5 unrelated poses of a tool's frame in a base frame.
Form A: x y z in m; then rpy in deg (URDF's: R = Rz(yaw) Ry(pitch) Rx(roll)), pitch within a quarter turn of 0, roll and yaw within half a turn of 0.
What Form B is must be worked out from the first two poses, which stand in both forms.
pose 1, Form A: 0.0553 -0.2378 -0.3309 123.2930 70.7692 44.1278
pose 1, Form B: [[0.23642 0.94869 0.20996 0.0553], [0.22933 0.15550 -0.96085 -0.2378], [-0.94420 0.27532 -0.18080 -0.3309], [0 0 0 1]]
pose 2, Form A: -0.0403 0.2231 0.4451 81.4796 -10.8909 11.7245
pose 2, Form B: [[0.96150 -0.21306 0.17355 -0.0403], [0.19955 0.10710 -0.97402 0.2231], [0.18894 0.97115 0.14549 0.4451], [0 0 0 1]]
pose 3, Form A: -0.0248 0.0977 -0.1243 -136.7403 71.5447 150.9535
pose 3, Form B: [[-0.27675 0.92188 0.27119 -0.0248], [0.15370 0.32104 -0.93451 0.0977], [-0.94857 -0.21694 -0.23054 -0.1243], [0 0 0 1]]
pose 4, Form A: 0.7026 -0.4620 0.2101 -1.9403 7.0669 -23.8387
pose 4, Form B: [[0.90774 0.40012 0.12615 0.7026], [-0.40109 0.91585 -0.01873 -0.4620], [-0.12303 -0.03360 0.99183 0.2101], [0 0 0 1]]
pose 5, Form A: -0.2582 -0.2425 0.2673 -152.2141 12.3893 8.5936
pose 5, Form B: [[0.96575 0.03330 -0.25734 -0.2582], [0.14595 -0.88971 0.43257 -0.2425], [-0.21455 -0.45531 -0.86409 0.2673], [0 0 0 1]]
